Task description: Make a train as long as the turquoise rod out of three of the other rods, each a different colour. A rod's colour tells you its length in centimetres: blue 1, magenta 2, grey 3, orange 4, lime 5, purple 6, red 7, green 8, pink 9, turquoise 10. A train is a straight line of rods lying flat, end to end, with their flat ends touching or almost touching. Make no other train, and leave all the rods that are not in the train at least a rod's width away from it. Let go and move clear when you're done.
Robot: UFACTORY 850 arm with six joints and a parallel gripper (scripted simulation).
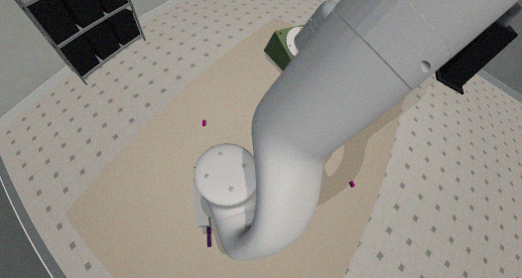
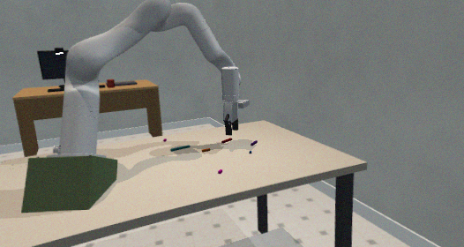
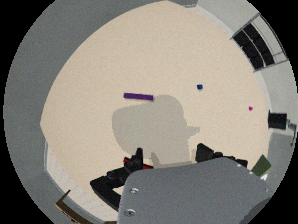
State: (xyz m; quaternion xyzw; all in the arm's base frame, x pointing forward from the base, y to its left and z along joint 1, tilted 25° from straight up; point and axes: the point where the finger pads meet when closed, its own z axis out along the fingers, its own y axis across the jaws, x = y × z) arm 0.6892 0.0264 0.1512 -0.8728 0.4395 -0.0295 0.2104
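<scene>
Right now the blue rod is 150 mm to the right of my hand, 70 mm below it and 10 mm ahead of it. Round my hand: red rod (80 mm to the left, 70 mm below, 10 mm ahead); purple rod (100 mm ahead, 70 mm below, 40 mm to the right); orange rod (150 mm behind, 70 mm below, 10 mm to the left).
</scene>
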